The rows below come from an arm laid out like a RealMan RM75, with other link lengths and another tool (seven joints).
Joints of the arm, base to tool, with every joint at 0 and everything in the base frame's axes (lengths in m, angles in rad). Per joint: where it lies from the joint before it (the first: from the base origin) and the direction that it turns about. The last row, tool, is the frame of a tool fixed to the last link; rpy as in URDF.
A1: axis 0 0 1 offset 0 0 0.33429
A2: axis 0 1 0 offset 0 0 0
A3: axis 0 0 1 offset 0 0 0.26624
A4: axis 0 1 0 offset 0 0 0
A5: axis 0 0 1 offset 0 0 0.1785
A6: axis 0 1 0 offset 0 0 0
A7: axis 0 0 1 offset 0 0 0.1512
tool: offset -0.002 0.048 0.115 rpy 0 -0.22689 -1.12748
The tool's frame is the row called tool.
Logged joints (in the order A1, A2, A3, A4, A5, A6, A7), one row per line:
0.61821 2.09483 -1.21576 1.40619 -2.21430 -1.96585 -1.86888
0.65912 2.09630 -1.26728 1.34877 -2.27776 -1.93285 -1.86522
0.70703 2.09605 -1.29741 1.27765 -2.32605 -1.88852 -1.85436
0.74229 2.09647 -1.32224 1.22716 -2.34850 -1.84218 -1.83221
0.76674 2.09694 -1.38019 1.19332 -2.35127 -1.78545 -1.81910
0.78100 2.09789 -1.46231 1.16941 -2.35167 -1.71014 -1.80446
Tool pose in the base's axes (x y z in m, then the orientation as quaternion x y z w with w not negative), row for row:
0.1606 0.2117 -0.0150 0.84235 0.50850 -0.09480 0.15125
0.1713 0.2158 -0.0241 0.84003 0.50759 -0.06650 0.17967
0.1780 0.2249 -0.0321 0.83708 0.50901 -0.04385 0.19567
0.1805 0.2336 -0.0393 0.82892 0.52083 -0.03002 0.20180
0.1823 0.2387 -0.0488 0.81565 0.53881 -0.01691 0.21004
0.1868 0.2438 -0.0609 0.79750 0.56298 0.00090 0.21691
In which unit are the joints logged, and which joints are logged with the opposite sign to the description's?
The joints are logged in radians. Opposite sign: A4, A7.
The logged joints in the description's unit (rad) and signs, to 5 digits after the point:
0.61821 2.09483 -1.21576 -1.40619 -2.21430 -1.96585 1.86888
0.65912 2.09630 -1.26728 -1.34877 -2.27776 -1.93285 1.86522
0.70703 2.09605 -1.29741 -1.27765 -2.32605 -1.88852 1.85436
0.74229 2.09647 -1.32224 -1.22716 -2.34850 -1.84218 1.83221
0.76674 2.09694 -1.38019 -1.19332 -2.35127 -1.78545 1.81910
0.78100 2.09789 -1.46231 -1.16941 -2.35167 -1.71014 1.80446

